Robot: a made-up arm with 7 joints.
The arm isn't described. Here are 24 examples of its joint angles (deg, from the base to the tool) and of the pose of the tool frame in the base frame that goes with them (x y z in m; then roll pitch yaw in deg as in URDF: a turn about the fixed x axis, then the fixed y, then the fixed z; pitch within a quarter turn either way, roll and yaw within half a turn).
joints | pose
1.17 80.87 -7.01 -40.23 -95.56 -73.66 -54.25 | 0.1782 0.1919 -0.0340 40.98 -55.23 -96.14
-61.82 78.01 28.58 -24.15 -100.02 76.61 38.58 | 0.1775 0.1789 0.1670 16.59 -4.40 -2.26
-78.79 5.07 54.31 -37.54 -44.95 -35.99 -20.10 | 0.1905 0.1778 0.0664 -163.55 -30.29 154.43
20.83 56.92 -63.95 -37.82 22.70 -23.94 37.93 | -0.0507 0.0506 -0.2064 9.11 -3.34 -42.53
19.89 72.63 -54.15 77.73 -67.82 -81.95 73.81 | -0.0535 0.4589 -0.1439 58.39 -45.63 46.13
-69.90 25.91 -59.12 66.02 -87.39 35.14 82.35 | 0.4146 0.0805 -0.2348 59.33 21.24 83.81
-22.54 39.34 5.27 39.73 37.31 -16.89 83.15 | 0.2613 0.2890 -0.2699 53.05 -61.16 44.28
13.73 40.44 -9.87 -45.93 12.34 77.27 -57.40 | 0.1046 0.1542 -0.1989 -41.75 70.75 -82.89
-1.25 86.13 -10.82 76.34 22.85 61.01 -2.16 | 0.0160 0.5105 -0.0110 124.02 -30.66 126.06
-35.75 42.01 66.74 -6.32 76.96 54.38 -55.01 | 0.1214 0.3767 -0.0060 37.16 17.65 78.38
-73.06 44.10 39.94 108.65 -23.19 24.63 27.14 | 0.3593 0.2593 -0.2171 -5.17 69.87 57.74
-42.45 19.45 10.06 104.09 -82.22 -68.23 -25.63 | 0.1841 0.2231 -0.3720 -15.01 -1.11 58.81
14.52 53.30 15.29 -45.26 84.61 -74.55 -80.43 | 0.1041 0.1575 -0.1344 -122.55 46.58 51.19
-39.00 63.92 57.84 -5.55 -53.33 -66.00 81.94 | 0.0964 0.3215 0.1237 -139.42 4.94 111.20
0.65 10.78 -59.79 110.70 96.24 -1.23 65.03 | -0.1504 0.2131 -0.4146 65.20 59.44 -85.91
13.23 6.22 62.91 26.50 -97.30 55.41 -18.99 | -0.0521 0.2631 -0.3455 -101.69 16.30 18.63
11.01 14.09 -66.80 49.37 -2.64 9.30 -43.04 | -0.1387 0.0343 -0.4401 -82.58 28.85 -144.92
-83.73 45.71 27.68 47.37 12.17 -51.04 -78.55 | 0.3658 0.2681 0.1231 84.11 -4.58 -50.97
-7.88 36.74 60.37 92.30 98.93 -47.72 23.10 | -0.0079 0.3105 -0.3851 66.03 42.48 18.53
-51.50 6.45 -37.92 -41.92 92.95 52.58 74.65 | 0.2041 -0.0514 -0.0035 -64.72 -33.27 143.00
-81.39 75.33 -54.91 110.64 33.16 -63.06 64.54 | 0.2253 0.4447 -0.0009 104.00 -40.17 3.90
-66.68 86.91 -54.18 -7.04 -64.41 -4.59 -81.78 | 0.3193 0.1872 0.0072 3.08 28.02 -109.24
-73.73 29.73 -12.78 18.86 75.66 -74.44 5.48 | 0.3864 0.0200 -0.0040 129.34 8.31 -89.12
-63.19 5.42 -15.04 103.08 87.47 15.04 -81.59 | 0.3387 0.0706 -0.3408 -129.03 36.73 142.61
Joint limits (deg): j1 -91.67..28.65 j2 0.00..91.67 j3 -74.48..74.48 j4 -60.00..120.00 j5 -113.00..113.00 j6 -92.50..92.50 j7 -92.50..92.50
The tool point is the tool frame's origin. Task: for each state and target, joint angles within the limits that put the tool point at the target. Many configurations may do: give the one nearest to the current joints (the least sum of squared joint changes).
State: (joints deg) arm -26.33 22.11 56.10 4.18 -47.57 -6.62 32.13
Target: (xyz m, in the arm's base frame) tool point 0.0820 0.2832 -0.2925
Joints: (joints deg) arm -6.96 1.42 61.46 6.43 -47.69 -7.82 32.13
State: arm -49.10 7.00 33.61 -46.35 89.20 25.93 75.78
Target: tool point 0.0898 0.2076 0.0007
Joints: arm -37.76 17.32 60.46 -56.66 90.45 33.01 75.78
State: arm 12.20 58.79 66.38 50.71 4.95 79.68 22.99
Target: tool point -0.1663 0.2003 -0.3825
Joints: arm 8.98 15.86 65.74 68.55 2.28 88.83 22.99
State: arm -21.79 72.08 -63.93 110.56 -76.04 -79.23 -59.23
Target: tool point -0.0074 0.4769 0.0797
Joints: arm -7.05 86.85 -42.05 120.00 -80.82 -63.22 -59.23
